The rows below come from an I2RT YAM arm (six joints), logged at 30 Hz.
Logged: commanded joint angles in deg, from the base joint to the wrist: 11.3, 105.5, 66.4, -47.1, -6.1, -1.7; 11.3, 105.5, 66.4, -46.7, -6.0, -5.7; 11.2, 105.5, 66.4, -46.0, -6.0, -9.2; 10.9, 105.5, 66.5, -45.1, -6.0, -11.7; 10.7, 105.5, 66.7, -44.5, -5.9, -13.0; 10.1, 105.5, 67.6, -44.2, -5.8, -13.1; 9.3, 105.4, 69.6, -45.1, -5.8, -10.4; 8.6, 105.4, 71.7, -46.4, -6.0, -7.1; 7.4, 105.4, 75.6, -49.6, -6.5, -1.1; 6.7, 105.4, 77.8, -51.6, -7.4, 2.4; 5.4, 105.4, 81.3, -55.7, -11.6, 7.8; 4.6, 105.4, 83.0, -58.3, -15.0, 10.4; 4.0, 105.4, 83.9, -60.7, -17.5, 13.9; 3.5, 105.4, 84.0, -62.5, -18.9, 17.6; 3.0, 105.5, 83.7, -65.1, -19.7, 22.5; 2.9, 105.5, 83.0, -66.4, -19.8, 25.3; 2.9, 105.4, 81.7, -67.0, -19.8, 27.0; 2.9, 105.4, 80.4, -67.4, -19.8, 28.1; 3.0, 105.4, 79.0, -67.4, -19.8, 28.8; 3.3, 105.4, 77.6, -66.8, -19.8, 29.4
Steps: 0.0, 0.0, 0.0, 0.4, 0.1, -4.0; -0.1, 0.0, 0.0, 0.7, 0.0, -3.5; -0.3, 0.0, 0.1, 0.9, 0.0, -2.5; -0.2, 0.0, 0.2, 0.6, 0.1, -1.3; -0.6, 0.0, 0.9, 0.3, 0.1, -0.1; -0.8, -0.1, 2.0, -0.9, 0.0, 2.7; -0.7, 0.0, 2.1, -1.3, -0.2, 3.3; -1.2, 0.0, 3.9, -3.2, -0.5, 6.0; -0.7, 0.0, 2.2, -2.0, -0.9, 3.5; -1.3, 0.0, 3.5, -4.1, -4.2, 5.4; -0.8, 0.0, 1.7, -2.6, -3.4, 2.6; -0.6, 0.0, 0.9, -2.4, -2.5, 3.5; -0.5, 0.0, 0.1, -1.8, -1.4, 3.7; -0.5, 0.1, -0.3, -2.6, -0.8, 4.9; -0.1, 0.0, -0.7, -1.3, -0.1, 2.8; 0.0, -0.1, -1.3, -0.6, 0.0, 1.7; 0.0, 0.0, -1.3, -0.4, 0.0, 1.1; 0.1, 0.0, -1.4, 0.0, 0.0, 0.7; 0.3, 0.0, -1.4, 0.6, 0.0, 0.6
